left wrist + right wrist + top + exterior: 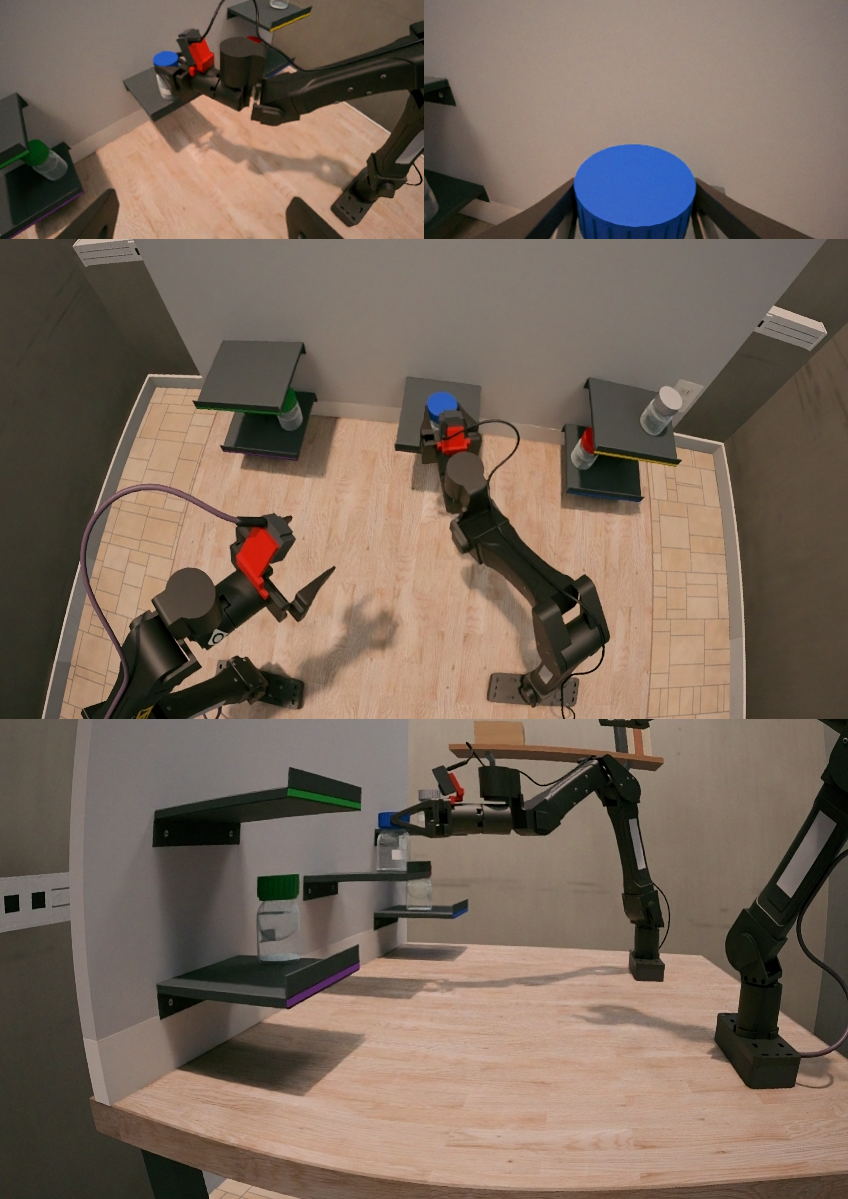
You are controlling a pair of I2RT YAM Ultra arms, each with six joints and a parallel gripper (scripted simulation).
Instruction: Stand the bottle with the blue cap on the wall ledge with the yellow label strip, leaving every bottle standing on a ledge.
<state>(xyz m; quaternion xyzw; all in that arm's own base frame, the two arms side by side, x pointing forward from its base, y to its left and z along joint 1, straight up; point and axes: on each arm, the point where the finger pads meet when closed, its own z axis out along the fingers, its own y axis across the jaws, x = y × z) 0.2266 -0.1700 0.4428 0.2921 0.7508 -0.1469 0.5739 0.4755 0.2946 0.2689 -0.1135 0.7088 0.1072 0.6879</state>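
The grey-capped bottle lies 44 cm to the right of my right hand, 5 cm above it and 1 cm behind it. Round my right hand: green-capped bottle (33 cm to the left, 14 cm below, 9 cm ahead); blue-capped bottle (4 cm below); red-capped bottle (34 cm to the right, 14 cm below).
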